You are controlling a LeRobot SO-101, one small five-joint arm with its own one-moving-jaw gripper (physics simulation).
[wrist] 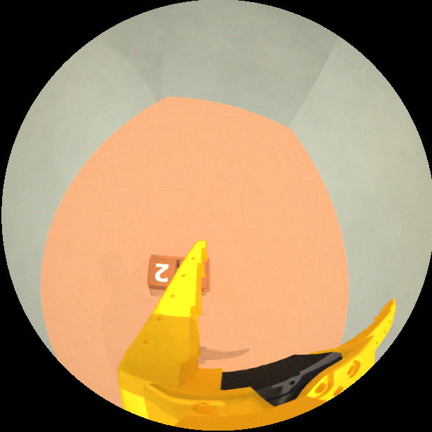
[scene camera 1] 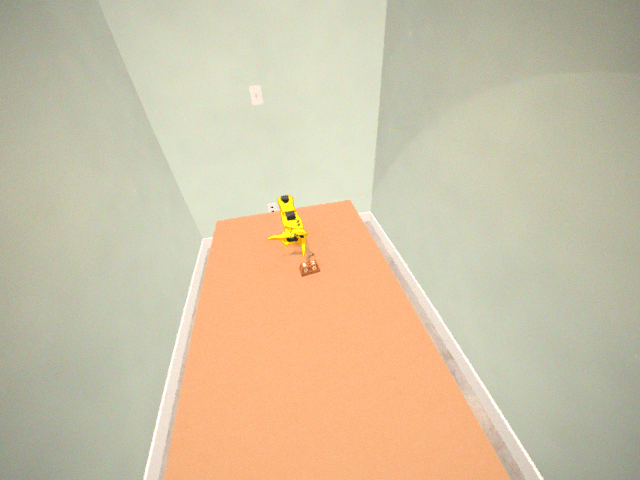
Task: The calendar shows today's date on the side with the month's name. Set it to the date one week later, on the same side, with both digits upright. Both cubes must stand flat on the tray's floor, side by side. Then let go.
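Note:
The small brown calendar tray (scene camera 1: 311,273) stands on the table in front of the arm, with two brown cubes side by side in it. Both cubes bear white marks, too small to read in the scene view. In the wrist view, the left cube (wrist: 155,280) shows a white digit like a 2 on its upper face. The other cube is mostly hidden behind the fixed jaw. My yellow gripper (scene camera 1: 286,246) (wrist: 298,271) is wide open and empty, with the moving jaw swung far out to the side. The fixed jaw's tip hangs above and behind the tray, apart from the cubes.
The orange table top (scene camera 1: 320,361) (wrist: 240,180) runs far forward from the arm. Pale green walls stand around it. A white wall socket (scene camera 1: 271,207) is beside the arm's base, and a white switch plate (scene camera 1: 255,95) is higher on the wall.

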